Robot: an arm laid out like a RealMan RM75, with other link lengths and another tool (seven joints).
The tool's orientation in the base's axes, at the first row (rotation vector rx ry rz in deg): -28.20, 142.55, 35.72
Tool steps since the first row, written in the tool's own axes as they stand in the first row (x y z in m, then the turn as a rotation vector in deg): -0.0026, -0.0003, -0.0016, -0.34, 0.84, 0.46; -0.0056, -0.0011, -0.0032, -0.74, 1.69, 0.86; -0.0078, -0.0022, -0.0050, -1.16, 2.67, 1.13; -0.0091, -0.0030, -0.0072, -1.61, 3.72, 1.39; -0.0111, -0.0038, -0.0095, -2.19, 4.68, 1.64; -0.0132, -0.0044, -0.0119, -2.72, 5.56, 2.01; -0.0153, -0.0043, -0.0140, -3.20, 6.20, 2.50; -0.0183, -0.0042, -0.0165, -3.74, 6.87, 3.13
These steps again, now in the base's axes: 0.0016, -0.0005, 0.0026, 0.07, 1.01, 0.12; 0.0037, -0.0014, 0.0052, 0.16, 2.00, 0.32; 0.0052, -0.0027, 0.0075, 0.16, 3.04, 0.68; 0.0058, -0.0043, 0.0096, 0.14, 4.14, 1.08; 0.0068, -0.0057, 0.0122, 0.27, 5.19, 1.53; 0.0078, -0.0070, 0.0150, 0.44, 6.23, 1.84; 0.0086, -0.0076, 0.0178, 0.72, 7.11, 1.95; 0.0099, -0.0081, 0.0215, 1.10, 8.11, 2.00
